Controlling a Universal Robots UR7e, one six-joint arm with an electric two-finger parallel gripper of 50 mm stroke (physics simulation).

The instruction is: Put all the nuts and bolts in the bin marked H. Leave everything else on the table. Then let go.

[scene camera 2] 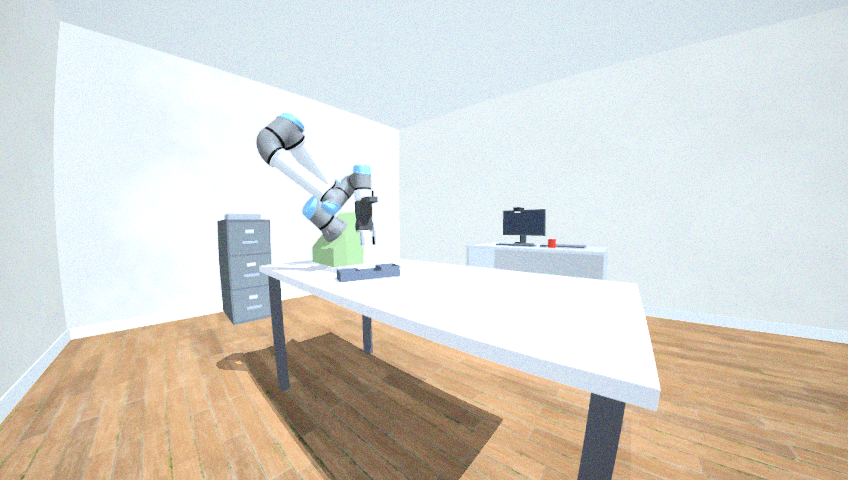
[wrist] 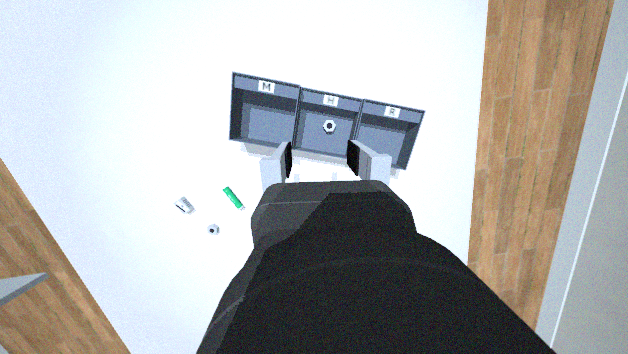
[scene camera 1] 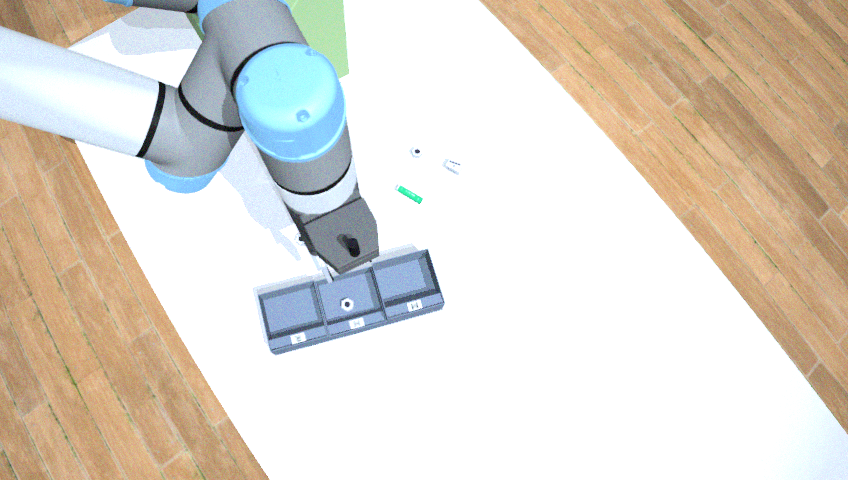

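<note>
A pale hex nut shows within the outline of the middle bin H; I cannot tell for certain whether it rests on the floor there. A second nut lies on the table beyond the green cylinder. Another small nut-like piece is partly hidden beside the gripper body in scene camera 1 and does not show in the wrist view. My gripper is open and empty, above the bin row near the rear edge of bin H.
A green battery-like cylinder and a grey-white sharpener-like block lie on the table. Bins M and R flank bin H. A green pedestal stands behind.
</note>
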